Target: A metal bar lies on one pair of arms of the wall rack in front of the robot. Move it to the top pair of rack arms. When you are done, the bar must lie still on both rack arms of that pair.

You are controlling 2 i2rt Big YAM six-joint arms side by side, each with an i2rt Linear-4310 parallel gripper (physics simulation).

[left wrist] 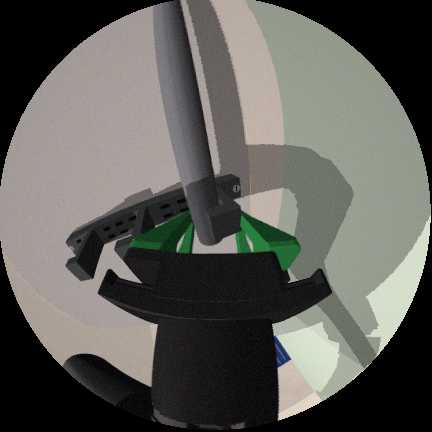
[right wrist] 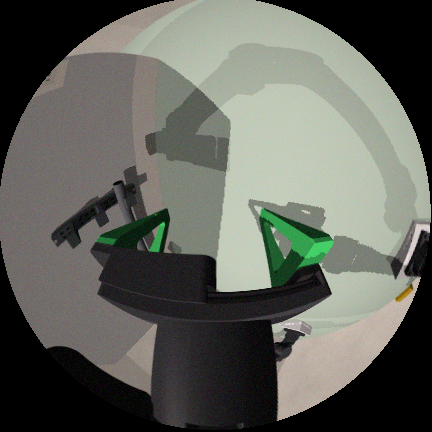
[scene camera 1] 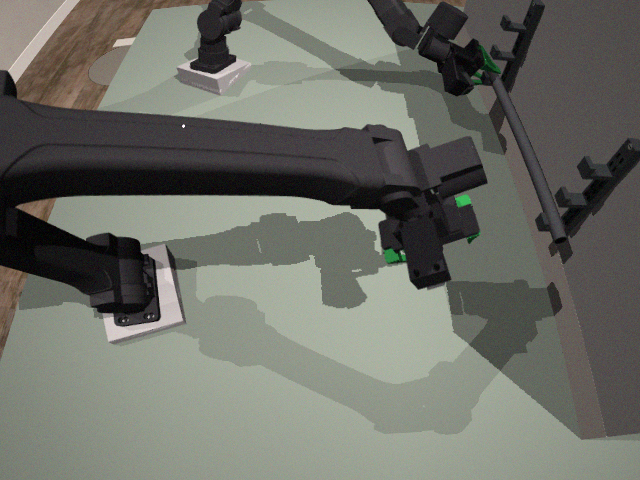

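Observation:
The metal bar [scene camera 1: 525,144] [left wrist: 182,100] [right wrist: 123,205] is grey and lies across the lowest pair of arms of the wall rack [scene camera 1: 594,200] [left wrist: 111,225] [right wrist: 80,220]. My left gripper [scene camera 1: 484,72] [left wrist: 214,212] is shut on the bar's far end, close by the tip of the lowest rack arm; the fingertips are partly hidden behind bar and arm. My right gripper [scene camera 1: 433,246] [right wrist: 214,213] is open and empty, in front of the wall and away from the bar's near end. The top rack arms [scene camera 1: 594,167] [scene camera 1: 511,23] hold nothing.
Middle rack arms [scene camera 1: 570,197] [scene camera 1: 501,52] stick out between the lowest and top pairs. The dark wall panel [scene camera 1: 594,103] stands behind the rack. White base blocks [scene camera 1: 173,289] [scene camera 1: 219,82] carry the two arms. The right arm [scene camera 1: 206,155] stretches across the picture above the green surface [scene camera 1: 310,444].

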